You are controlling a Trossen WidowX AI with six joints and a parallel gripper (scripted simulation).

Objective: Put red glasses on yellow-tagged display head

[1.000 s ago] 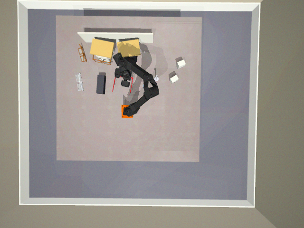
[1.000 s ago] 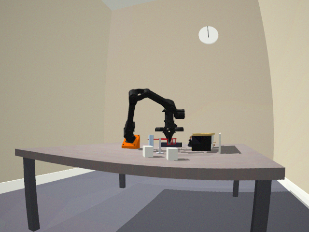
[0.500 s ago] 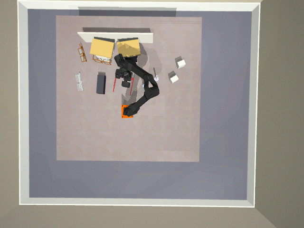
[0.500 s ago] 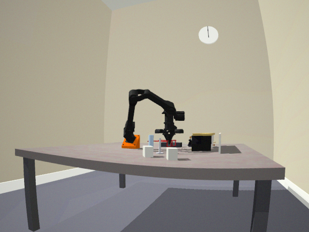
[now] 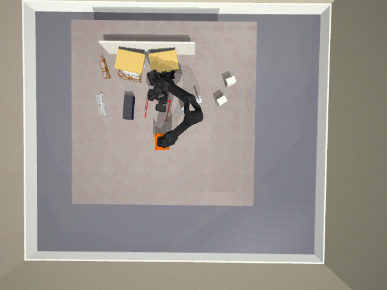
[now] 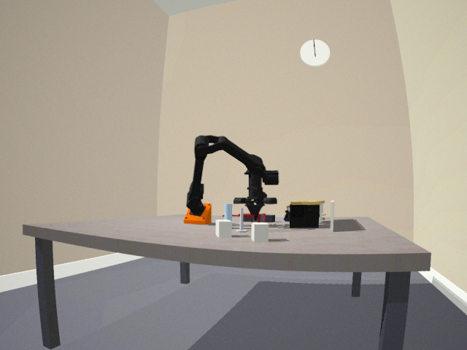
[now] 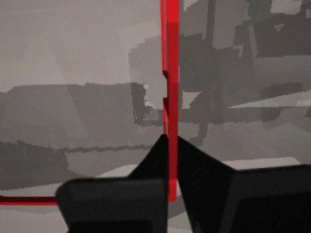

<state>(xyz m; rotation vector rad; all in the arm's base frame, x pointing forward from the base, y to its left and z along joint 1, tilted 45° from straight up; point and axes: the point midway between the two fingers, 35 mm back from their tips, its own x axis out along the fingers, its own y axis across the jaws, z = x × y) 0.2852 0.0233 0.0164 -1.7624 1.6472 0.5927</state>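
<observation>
My gripper tip is 140 mm to the left of the pale blue cylinder, 60 mm past it and 30 mm below it. The rest, counted from my gripper tip: dark case 250 mm to the left, 70 mm behind, 10 mm below; then dark display head 190 mm ahead, 30 mm above, 10 mm to the left; then thin grey peg 230 mm to the right, 30 mm ahead.
</observation>
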